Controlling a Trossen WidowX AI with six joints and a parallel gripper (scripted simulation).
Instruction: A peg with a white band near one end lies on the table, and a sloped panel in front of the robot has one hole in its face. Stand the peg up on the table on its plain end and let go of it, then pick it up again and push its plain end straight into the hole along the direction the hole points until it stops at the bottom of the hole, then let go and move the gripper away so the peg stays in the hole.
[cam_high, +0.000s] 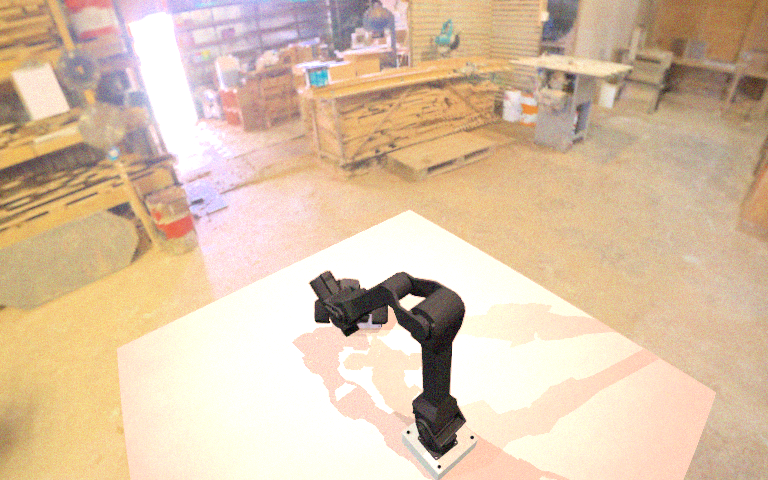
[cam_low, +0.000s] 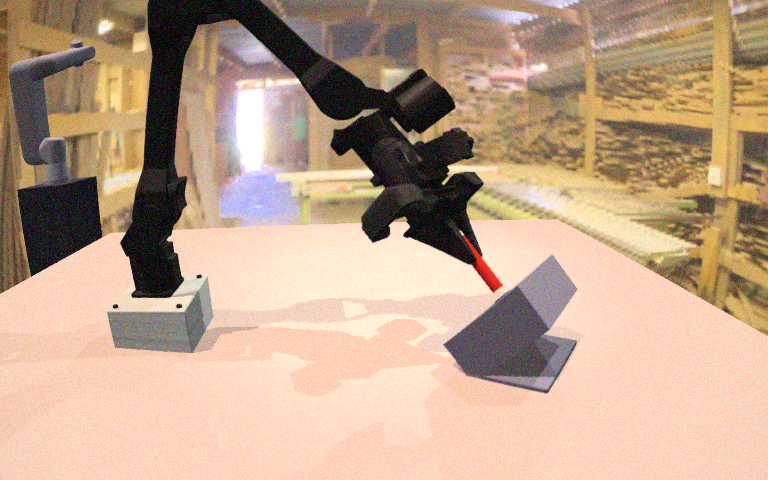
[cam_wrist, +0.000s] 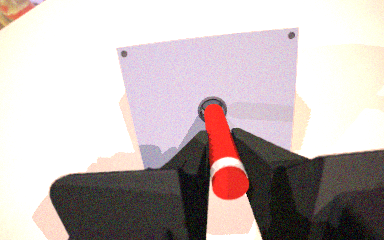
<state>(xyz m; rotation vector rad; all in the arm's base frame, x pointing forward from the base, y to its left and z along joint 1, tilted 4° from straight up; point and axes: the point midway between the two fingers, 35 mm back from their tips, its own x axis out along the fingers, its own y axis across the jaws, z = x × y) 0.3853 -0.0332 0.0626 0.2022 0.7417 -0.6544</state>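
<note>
Right now my gripper tip is 40 mm short of the grey sloped panel, 30 mm to the left of it and 60 mm above it. The rest, counted from my gripper tip: red peg (10 mm behind, 10 mm to the left, 10 mm above).
</note>
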